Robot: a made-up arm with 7 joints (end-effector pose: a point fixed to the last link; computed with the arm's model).
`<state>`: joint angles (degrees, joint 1 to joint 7).
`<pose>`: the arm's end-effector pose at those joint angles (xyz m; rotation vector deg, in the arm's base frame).
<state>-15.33 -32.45 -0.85 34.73 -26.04 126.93 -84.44</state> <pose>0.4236 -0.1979 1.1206 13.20 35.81 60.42</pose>
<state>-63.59 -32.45 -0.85 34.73 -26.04 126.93 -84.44</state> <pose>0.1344 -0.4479 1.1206 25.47 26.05 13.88</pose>
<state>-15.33 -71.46 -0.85 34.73 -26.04 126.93 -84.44</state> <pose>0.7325 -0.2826 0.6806 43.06 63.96 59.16</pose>
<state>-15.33 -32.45 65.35 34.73 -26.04 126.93 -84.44</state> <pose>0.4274 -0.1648 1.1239 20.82 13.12 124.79</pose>
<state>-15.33 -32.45 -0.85 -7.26 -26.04 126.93 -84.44</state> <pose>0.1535 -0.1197 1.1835 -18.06 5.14 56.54</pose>
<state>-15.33 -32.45 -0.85 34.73 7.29 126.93 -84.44</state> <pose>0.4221 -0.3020 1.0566 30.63 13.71 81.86</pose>
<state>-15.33 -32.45 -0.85 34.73 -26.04 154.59 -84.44</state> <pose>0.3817 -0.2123 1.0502 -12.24 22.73 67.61</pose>
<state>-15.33 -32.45 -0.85 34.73 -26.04 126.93 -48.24</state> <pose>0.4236 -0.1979 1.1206 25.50 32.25 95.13</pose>
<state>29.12 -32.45 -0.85 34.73 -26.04 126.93 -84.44</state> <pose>0.4410 0.1554 1.1206 -1.46 42.01 102.99</pose>
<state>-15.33 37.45 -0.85 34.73 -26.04 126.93 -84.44</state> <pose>-0.4768 0.0489 1.1123 -37.18 -16.20 50.81</pose>
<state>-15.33 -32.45 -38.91 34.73 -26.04 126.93 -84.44</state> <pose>0.4089 -0.2094 1.1277 8.08 43.49 22.36</pose>
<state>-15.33 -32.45 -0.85 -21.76 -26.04 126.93 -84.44</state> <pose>0.0595 -0.0929 1.1561 -28.48 -5.58 53.96</pose>
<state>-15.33 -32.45 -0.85 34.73 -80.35 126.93 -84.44</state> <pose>0.4877 -0.0166 1.0920 -15.13 65.20 20.11</pose>
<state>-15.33 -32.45 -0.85 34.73 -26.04 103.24 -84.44</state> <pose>0.4796 -0.2039 1.1646 34.84 45.98 52.20</pose>
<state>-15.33 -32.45 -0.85 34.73 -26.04 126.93 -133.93</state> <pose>0.4236 -0.1979 1.1206 -2.87 36.30 12.69</pose>
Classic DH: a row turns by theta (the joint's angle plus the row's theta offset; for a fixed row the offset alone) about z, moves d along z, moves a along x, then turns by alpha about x. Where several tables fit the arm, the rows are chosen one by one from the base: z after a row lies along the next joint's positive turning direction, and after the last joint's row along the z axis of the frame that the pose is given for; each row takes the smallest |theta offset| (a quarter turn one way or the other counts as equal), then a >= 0, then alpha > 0; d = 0 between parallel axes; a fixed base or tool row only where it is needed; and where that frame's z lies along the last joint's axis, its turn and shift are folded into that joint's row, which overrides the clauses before.
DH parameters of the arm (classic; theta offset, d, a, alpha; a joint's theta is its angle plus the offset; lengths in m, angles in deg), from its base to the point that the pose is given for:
joint 1: 0 0.4485 0 90
joint 2: 0 0.0671 0 -90
joint 3: 0 0.4123 0.0204 -90
joint 4: 0 0.0561 -0.0204 90
joint 5: 0 0.4199 0 90
joint 6: 90 0.1493 0.1724 90
joint 7: 0 0.0235 0 0

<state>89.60 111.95 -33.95 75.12 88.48 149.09 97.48</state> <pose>0.2938 -0.4289 0.5351 105.78 40.72 88.19</pose>
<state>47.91 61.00 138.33 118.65 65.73 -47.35 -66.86</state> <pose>-0.2030 -0.0745 0.1244 -12.28 87.03 -83.62</pose>
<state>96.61 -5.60 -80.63 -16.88 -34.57 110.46 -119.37</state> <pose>-0.2616 0.0152 1.1539 -20.23 -31.94 40.54</pose>
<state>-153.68 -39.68 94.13 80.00 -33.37 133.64 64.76</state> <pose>-0.2703 -0.3867 0.9945 -13.86 54.31 -169.77</pose>
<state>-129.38 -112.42 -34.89 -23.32 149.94 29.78 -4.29</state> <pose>-0.4883 -0.7837 0.0721 -12.23 83.52 -117.47</pose>
